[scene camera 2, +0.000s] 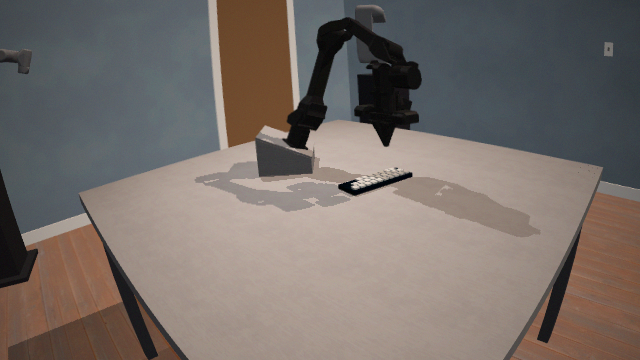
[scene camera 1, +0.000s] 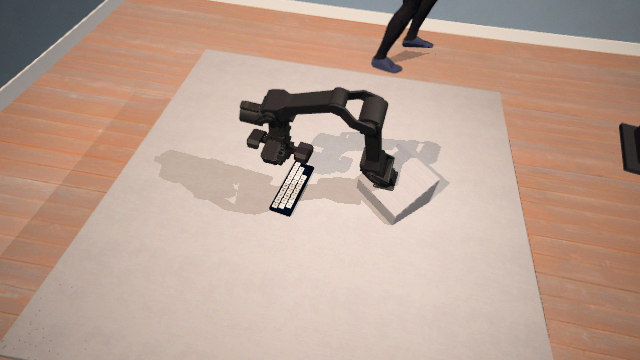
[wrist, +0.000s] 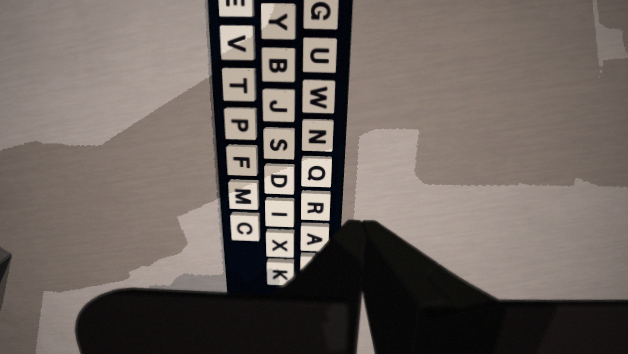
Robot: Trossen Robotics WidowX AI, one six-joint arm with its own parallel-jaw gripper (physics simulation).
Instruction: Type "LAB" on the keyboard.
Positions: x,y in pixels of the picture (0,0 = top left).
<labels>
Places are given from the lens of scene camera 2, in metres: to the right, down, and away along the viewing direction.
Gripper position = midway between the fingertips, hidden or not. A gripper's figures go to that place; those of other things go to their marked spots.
my gripper (scene camera 2: 386,146): 0.17, -0.09, 1.00
keyboard (scene camera 2: 389,176): 0.19, -0.01, 1.05
</labels>
